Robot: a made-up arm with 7 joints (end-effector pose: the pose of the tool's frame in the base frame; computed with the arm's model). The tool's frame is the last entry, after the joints.
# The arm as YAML. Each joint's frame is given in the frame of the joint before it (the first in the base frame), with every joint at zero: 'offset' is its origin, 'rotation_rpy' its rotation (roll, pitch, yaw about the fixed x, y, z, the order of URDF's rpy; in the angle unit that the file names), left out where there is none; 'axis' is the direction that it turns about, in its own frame. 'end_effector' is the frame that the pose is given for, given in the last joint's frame.
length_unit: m
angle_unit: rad
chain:
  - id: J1
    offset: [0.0, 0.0, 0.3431]
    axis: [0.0, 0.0, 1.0]
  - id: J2
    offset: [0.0, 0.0, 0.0]
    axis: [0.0, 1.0, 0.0]
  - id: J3
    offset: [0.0, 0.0, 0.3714]
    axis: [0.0, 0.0, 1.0]
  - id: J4
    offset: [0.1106, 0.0, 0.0]
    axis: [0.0, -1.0, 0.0]
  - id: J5
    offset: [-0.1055, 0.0, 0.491]
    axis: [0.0, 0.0, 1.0]
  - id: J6
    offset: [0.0, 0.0, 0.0]
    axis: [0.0, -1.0, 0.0]
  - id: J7
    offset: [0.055, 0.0, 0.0]
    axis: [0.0, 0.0, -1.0]
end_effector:
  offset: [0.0, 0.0, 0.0]
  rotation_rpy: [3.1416, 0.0, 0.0]
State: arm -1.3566 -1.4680 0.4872 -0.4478 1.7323 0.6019 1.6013
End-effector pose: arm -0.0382 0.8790 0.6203 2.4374 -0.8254 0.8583
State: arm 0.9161 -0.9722 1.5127 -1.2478 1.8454 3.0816 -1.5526
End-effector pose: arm -0.7135 -0.0318 0.7592 0.2558 -1.4235 -0.9079
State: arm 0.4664 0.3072 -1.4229 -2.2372 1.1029 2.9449 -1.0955
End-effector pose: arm 0.3405 -0.4846 0.4871 2.3895 -0.9507 0.8203
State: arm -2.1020 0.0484 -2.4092 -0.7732 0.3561 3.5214 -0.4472
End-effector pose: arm -0.0685 0.2922 1.1699 -0.3302 -0.2748 -1.4950
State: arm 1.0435 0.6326 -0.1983 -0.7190 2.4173 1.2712 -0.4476
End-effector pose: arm 0.4629 0.6671 0.8134 -0.3567 -0.9293 0.4549
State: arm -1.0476 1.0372 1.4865 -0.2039 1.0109 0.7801 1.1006
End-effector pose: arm 0.5036 -0.5986 0.8232 -1.4767 -0.0486 0.3479
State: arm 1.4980 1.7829 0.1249 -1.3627 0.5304 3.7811 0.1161
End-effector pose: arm -0.0086 0.4837 -0.3006 -2.4922 -1.0417 -0.6176
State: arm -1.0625 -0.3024 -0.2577 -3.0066 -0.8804 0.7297 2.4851
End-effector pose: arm 0.0490 -0.2870 0.2813 -0.1654 -1.1205 -0.8829
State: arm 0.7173 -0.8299 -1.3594 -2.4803 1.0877 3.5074 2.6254
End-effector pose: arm 0.3161 -0.3884 0.4413 1.6607 1.4376 0.5138
